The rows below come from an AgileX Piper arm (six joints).
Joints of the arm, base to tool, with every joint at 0 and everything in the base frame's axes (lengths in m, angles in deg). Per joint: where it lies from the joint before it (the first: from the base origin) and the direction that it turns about. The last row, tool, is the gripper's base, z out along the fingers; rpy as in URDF.
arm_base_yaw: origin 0 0 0.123 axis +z
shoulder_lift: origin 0 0 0 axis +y
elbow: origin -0.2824 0 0.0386 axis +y
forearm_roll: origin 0.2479 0 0.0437 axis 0.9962 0 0.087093
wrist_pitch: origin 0 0 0 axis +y
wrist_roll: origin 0.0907 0 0.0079 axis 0.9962 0 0.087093
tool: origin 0 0 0 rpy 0 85.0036 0
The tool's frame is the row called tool.
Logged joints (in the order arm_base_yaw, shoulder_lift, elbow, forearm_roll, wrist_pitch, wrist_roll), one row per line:
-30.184 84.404 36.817 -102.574 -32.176 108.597
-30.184 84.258 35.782 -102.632 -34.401 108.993
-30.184 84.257 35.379 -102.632 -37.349 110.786
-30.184 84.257 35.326 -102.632 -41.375 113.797
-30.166 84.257 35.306 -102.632 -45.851 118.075
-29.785 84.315 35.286 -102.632 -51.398 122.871
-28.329 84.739 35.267 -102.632 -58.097 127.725
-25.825 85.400 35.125 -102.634 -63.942 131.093
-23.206 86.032 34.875 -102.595 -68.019 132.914
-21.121 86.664 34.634 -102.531 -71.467 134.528
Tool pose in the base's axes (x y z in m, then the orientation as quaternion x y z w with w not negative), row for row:
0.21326 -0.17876 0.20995 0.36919 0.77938 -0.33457 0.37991
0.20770 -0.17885 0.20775 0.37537 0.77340 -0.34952 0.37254
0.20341 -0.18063 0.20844 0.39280 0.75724 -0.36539 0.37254
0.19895 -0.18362 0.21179 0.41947 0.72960 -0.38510 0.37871
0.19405 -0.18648 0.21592 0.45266 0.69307 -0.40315 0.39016
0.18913 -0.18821 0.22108 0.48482 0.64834 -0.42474 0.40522
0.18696 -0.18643 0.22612 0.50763 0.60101 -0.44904 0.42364
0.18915 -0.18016 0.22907 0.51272 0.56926 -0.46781 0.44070
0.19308 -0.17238 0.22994 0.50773 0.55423 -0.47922 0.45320
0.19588 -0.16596 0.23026 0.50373 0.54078 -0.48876 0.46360
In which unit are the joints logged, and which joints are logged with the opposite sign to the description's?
The joints are logged in degrees. Opposite sign: elbow, wrist_pitch.
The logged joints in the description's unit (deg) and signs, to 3 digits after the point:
-30.184 84.404 -36.817 -102.574 32.176 108.597
-30.184 84.258 -35.782 -102.632 34.401 108.993
-30.184 84.257 -35.379 -102.632 37.349 110.786
-30.184 84.257 -35.326 -102.632 41.375 113.797
-30.166 84.257 -35.306 -102.632 45.851 118.075
-29.785 84.315 -35.286 -102.632 51.398 122.871
-28.329 84.739 -35.267 -102.632 58.097 127.725
-25.825 85.400 -35.125 -102.634 63.942 131.093
-23.206 86.032 -34.875 -102.595 68.019 132.914
-21.121 86.664 -34.634 -102.531 71.467 134.528

